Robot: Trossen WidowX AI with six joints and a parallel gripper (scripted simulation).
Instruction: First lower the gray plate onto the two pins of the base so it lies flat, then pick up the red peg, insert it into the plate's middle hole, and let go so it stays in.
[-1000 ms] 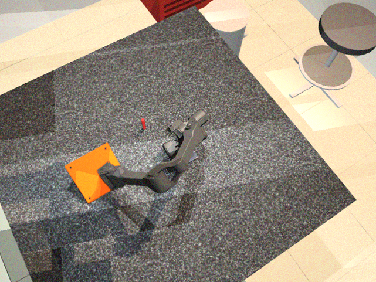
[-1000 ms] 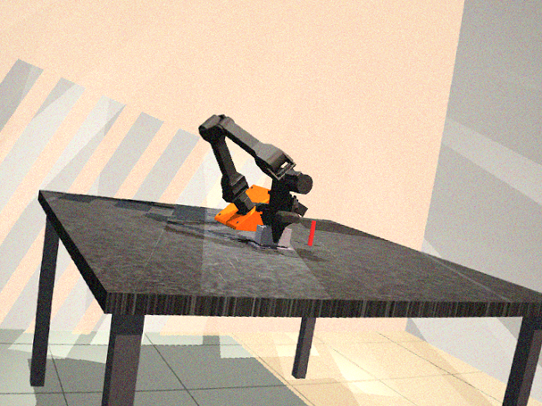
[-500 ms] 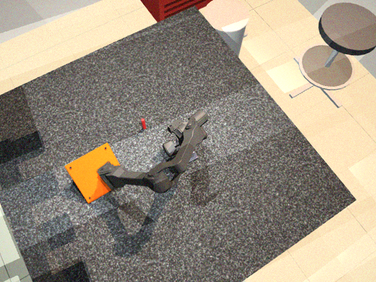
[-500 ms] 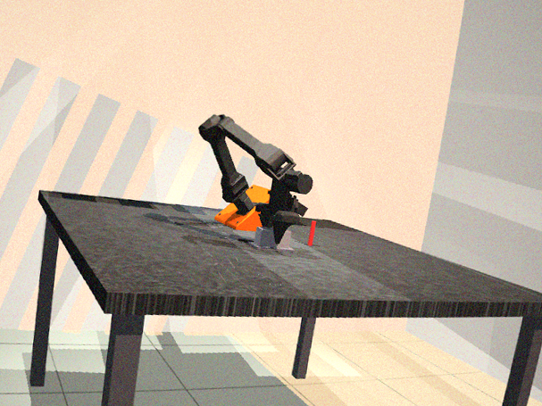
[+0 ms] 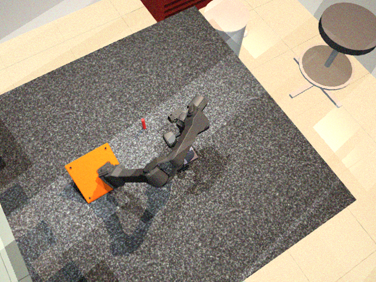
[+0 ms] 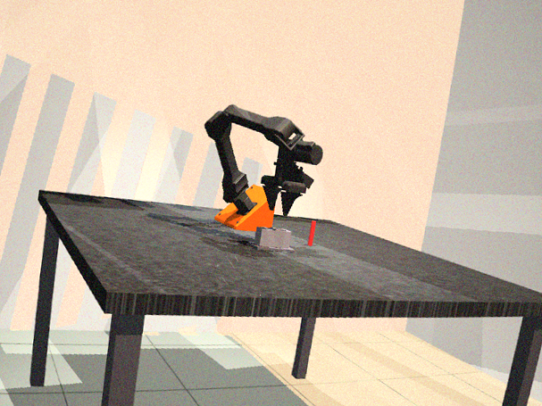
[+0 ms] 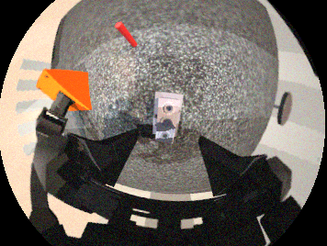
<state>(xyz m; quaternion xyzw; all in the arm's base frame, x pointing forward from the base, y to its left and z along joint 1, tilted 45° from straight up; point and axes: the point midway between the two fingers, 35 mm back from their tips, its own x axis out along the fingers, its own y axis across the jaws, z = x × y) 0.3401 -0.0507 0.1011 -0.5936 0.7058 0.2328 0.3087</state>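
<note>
Now: gripper tip 20 cm to the right of the red peg, 8 cm past it and 7 cm above it. The rest, counted from my gripper tip: gray plate: 6 cm below, 1 cm behind; then base: 10 cm below, 1 cm behind.
</note>
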